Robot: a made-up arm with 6 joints. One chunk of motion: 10 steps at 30 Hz.
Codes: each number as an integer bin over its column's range. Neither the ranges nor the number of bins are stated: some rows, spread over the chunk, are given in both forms.
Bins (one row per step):
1: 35 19 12 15 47 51
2: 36 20 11 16 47 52
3: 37 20 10 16 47 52
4: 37 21 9 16 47 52
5: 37 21 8 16 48 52
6: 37 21 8 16 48 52
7: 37 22 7 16 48 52
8: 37 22 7 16 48 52
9: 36 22 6 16 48 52
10: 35 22 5 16 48 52
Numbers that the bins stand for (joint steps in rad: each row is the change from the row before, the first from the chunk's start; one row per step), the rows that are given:
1: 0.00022 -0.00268 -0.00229 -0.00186 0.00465 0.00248
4: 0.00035 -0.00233 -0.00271 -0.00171 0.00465 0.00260
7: 0.00035 -0.00216 -0.00300 -0.00171 0.00505 0.00260
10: 0.00022 -0.00216 -0.00329 -0.00171 0.00505 0.00260
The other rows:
2: 0.00029 -0.00251 -0.00243 -0.00171 0.00465 0.00260
3: 0.00035 -0.00251 -0.00257 -0.00171 0.00465 0.00260
5: 0.00035 -0.00233 -0.00286 -0.00171 0.00505 0.00260
6: 0.00035 -0.00233 -0.00286 -0.00171 0.00505 0.00260
8: 0.00035 -0.00216 -0.00300 -0.00171 0.00505 0.00260
9: 0.00029 -0.00216 -0.00314 -0.00171 0.00505 0.00260

